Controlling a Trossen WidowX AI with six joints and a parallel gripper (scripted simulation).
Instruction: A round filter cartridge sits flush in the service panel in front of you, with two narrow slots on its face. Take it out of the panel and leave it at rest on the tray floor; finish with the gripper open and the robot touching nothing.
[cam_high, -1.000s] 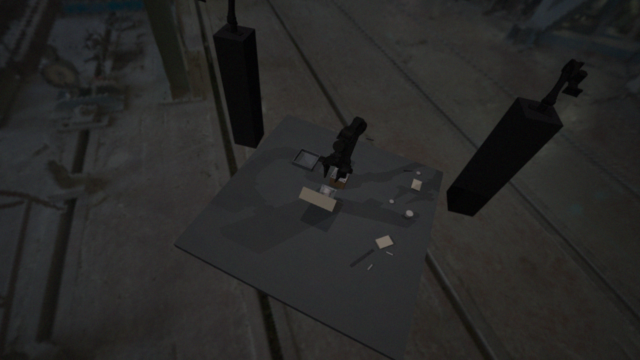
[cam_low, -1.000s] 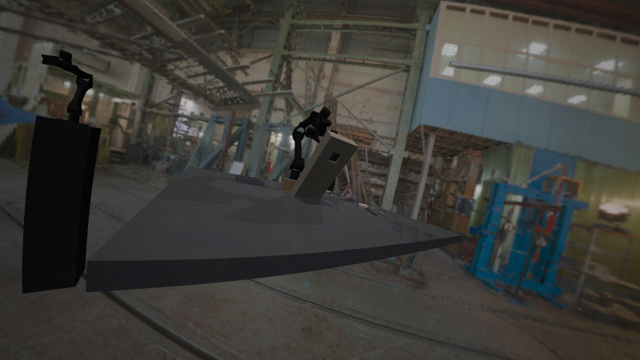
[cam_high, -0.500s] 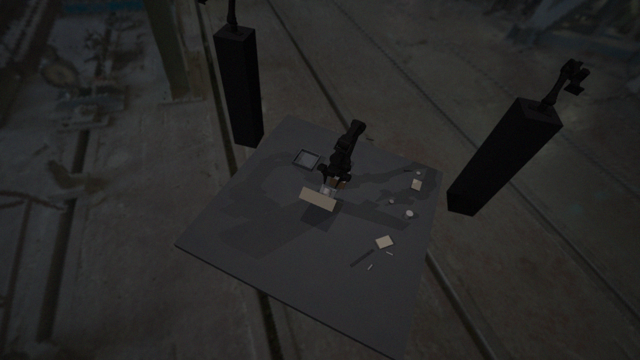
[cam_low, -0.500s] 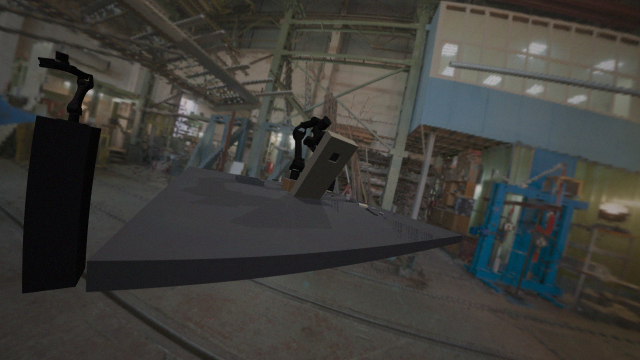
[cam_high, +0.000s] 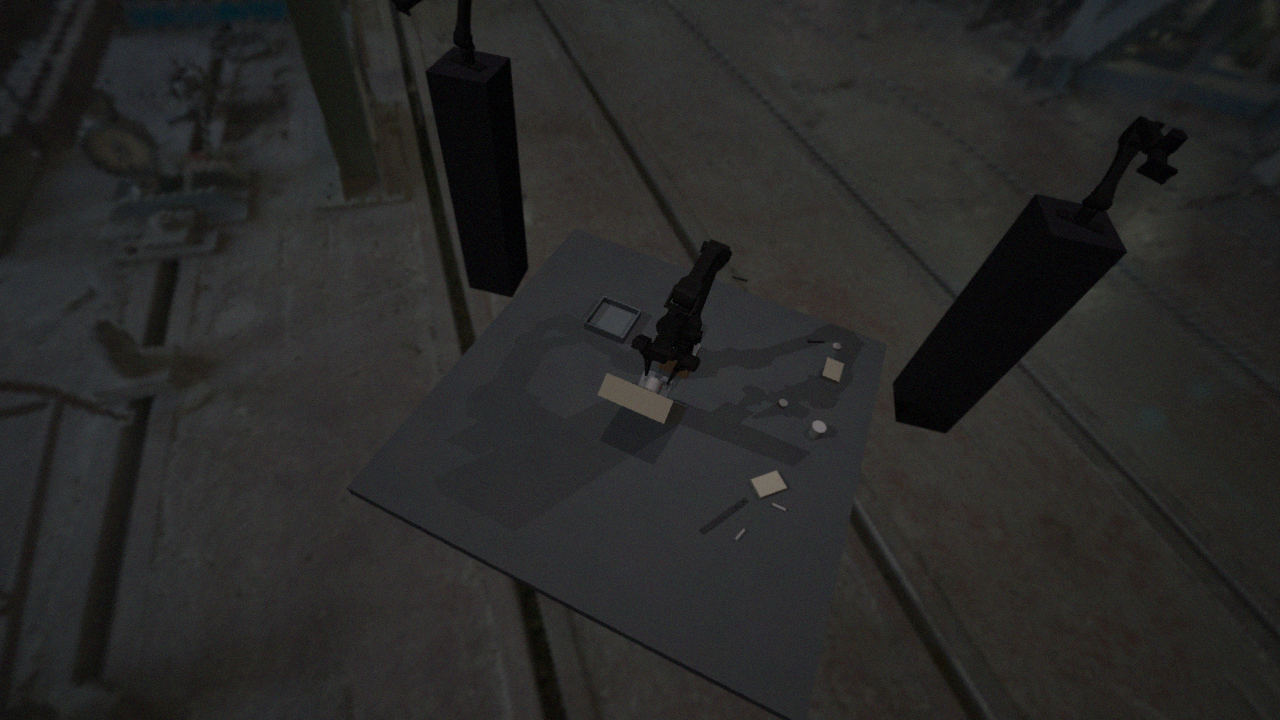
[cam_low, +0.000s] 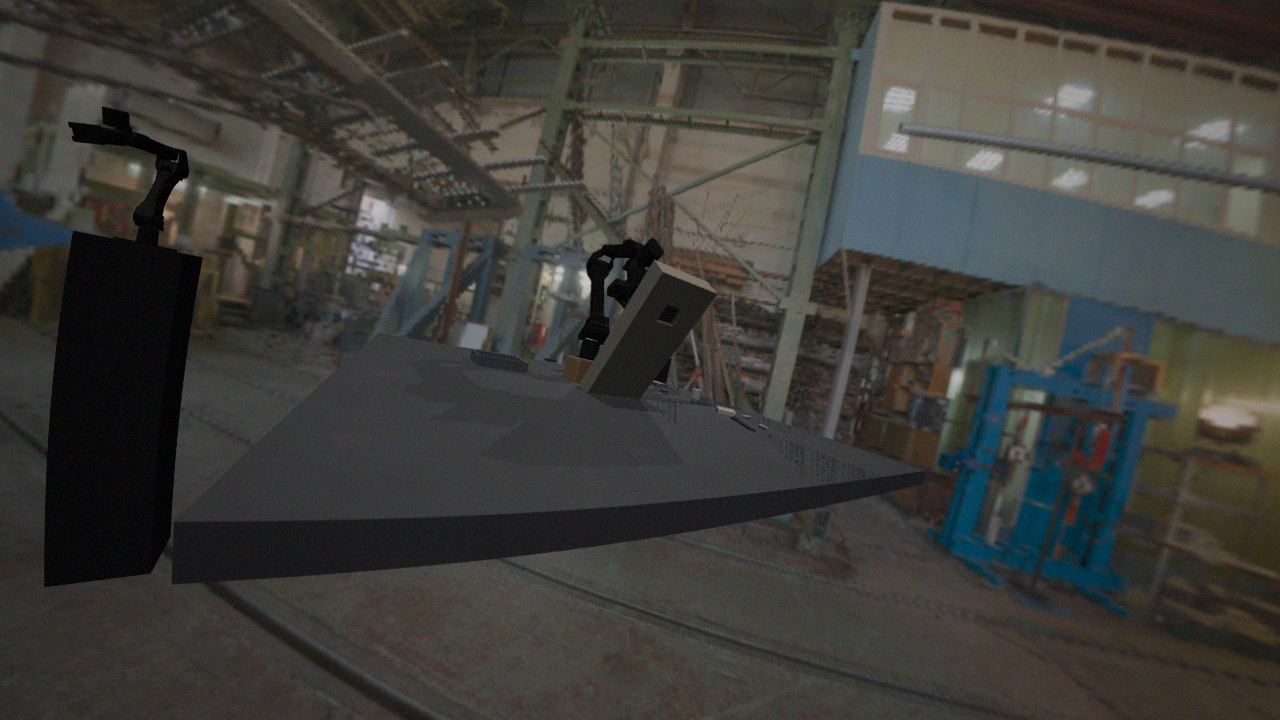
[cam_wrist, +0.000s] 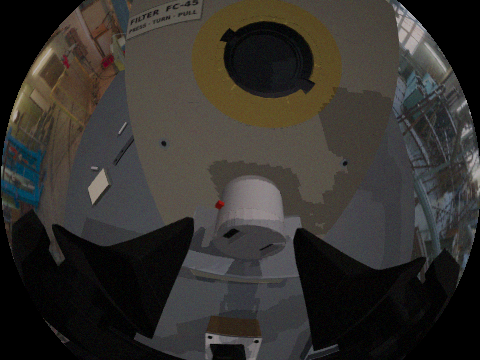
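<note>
My gripper tip is 10 mm above the round filter cartridge. From my gripper tip the other things lie so: grey square tray (380 mm behind, 220 mm to the right, 220 mm below).
</note>
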